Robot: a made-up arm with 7 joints. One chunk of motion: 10 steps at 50 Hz.
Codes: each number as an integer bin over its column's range. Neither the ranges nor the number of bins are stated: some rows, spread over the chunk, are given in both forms.
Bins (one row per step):
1: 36 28 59 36 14 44
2: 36 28 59 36 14 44
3: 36 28 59 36 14 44
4: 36 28 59 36 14 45
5: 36 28 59 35 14 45
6: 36 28 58 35 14 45
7: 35 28 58 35 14 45
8: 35 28 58 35 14 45
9: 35 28 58 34 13 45
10: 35 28 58 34 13 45
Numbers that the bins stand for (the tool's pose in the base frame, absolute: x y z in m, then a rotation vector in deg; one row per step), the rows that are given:
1: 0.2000 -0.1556 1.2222 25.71 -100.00 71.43
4: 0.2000 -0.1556 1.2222 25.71 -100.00 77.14
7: 0.1556 -0.1556 1.1778 20.00 -100.00 77.14
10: 0.1556 -0.1556 1.1778 14.29 -105.71 77.14
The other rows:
2: 0.2000 -0.1556 1.2222 25.71 -100.00 71.43
3: 0.2000 -0.1556 1.2222 25.71 -100.00 71.43
5: 0.2000 -0.1556 1.2222 20.00 -100.00 77.14
6: 0.2000 -0.1556 1.1778 20.00 -100.00 77.14
8: 0.1556 -0.1556 1.1778 20.00 -100.00 77.14
9: 0.1556 -0.1556 1.1778 14.29 -105.71 77.14

